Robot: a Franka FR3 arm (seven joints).
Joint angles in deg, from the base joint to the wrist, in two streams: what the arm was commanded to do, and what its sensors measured. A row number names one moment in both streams.
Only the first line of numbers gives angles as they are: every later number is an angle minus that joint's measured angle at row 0.
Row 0, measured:
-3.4, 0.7, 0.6, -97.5, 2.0, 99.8, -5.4
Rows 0 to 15, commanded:
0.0, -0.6, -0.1, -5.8, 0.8, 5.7, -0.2
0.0, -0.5, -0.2, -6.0, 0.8, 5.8, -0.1
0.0, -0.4, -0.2, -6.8, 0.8, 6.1, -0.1
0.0, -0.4, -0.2, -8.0, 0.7, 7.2, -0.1
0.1, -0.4, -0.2, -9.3, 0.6, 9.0, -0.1
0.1, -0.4, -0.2, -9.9, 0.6, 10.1, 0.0
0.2, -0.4, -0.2, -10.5, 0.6, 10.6, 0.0
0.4, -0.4, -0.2, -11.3, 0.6, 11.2, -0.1
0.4, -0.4, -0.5, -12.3, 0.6, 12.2, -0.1
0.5, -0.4, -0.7, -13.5, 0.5, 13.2, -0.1
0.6, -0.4, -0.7, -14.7, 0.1, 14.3, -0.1
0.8, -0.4, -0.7, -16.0, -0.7, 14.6, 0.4
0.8, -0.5, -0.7, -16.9, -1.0, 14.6, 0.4
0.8, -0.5, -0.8, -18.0, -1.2, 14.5, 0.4
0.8, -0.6, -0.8, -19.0, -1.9, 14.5, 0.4
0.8, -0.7, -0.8, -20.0, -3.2, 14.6, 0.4
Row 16, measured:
0.0, 0.7, -0.2, -15.6, -0.6, 12.9, 0.0
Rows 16 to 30, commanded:
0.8, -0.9, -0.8, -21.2, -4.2, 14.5, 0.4
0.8, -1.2, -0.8, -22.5, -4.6, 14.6, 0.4
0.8, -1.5, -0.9, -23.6, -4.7, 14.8, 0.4
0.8, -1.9, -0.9, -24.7, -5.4, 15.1, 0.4
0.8, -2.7, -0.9, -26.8, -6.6, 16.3, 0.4
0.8, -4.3, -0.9, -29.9, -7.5, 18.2, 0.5
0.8, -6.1, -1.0, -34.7, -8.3, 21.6, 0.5
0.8, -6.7, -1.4, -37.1, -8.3, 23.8, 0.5
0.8, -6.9, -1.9, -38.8, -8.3, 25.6, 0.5
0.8, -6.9, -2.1, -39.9, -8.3, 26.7, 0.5
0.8, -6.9, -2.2, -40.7, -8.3, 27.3, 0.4
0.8, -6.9, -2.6, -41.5, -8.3, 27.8, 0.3
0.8, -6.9, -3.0, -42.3, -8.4, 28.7, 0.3
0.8, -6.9, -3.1, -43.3, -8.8, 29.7, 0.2
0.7, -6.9, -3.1, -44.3, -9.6, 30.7, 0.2
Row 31, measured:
0.1, -4.6, -2.2, -39.8, -7.7, 26.9, -0.1
